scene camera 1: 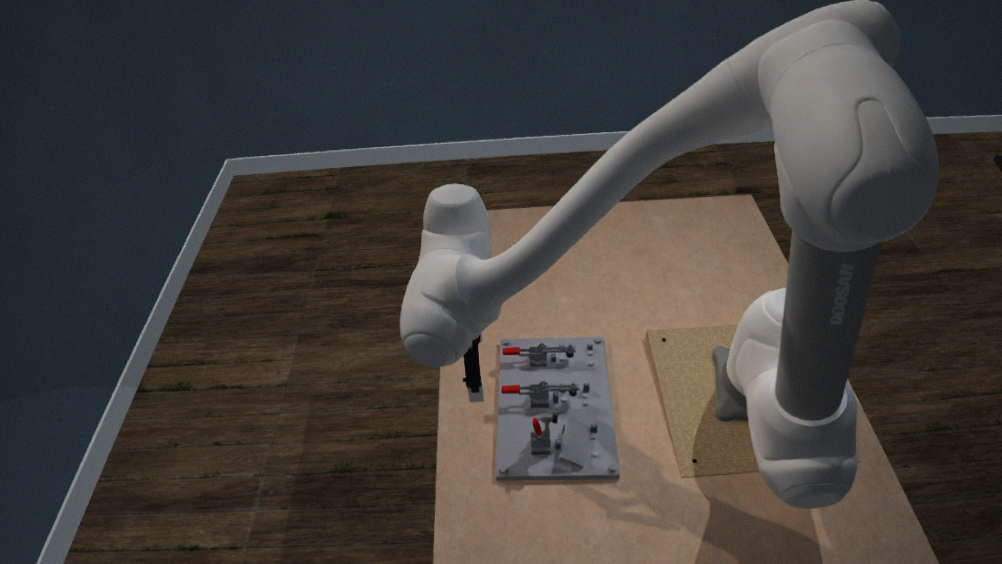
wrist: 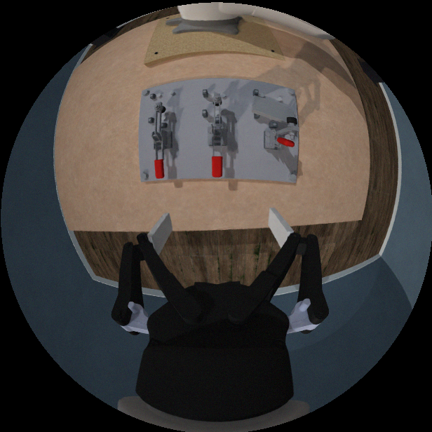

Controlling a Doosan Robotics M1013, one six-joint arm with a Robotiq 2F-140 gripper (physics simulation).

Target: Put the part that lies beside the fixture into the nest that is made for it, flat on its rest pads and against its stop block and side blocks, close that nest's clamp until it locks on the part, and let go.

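The part, a flat grey plate, is on the fixture at its end nest, at the near end in the scene view and the right end in the wrist view. It looks turned askew to the fixture's edges; whether it rests flat on the pads or touches the blocks cannot be told. That nest's clamp is open, its red handle raised and its arm off the part. My gripper is open and empty, beyond the fixture's handle side.
The middle clamp and the far clamp have their red handles lying outward and their arms reaching over their nests. The fixture stands on a tan table. The robot's base is on a yellowish board.
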